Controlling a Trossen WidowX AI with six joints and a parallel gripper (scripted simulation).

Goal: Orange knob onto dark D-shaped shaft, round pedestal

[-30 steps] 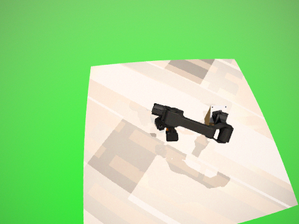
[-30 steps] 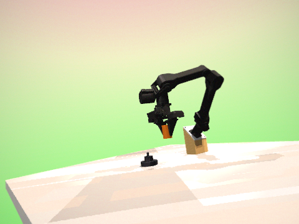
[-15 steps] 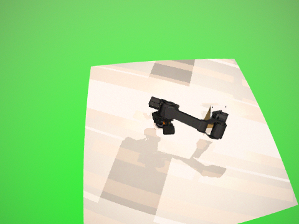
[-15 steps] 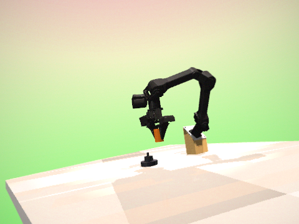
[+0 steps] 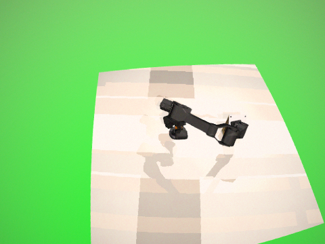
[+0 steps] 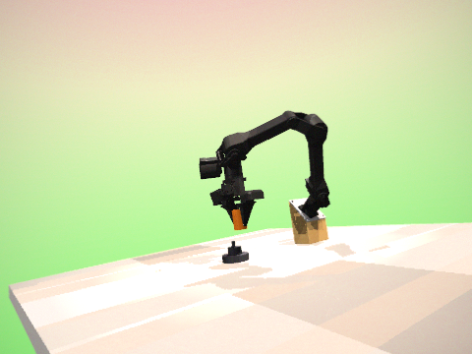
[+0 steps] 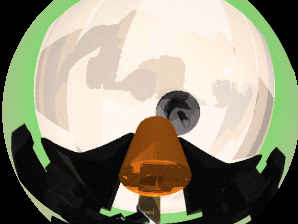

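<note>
My gripper tip is now 4 cm to the left of the dark round pedestal and 7 cm above it. Also, from my gripper tip: orange knob: 2 cm above.
</note>
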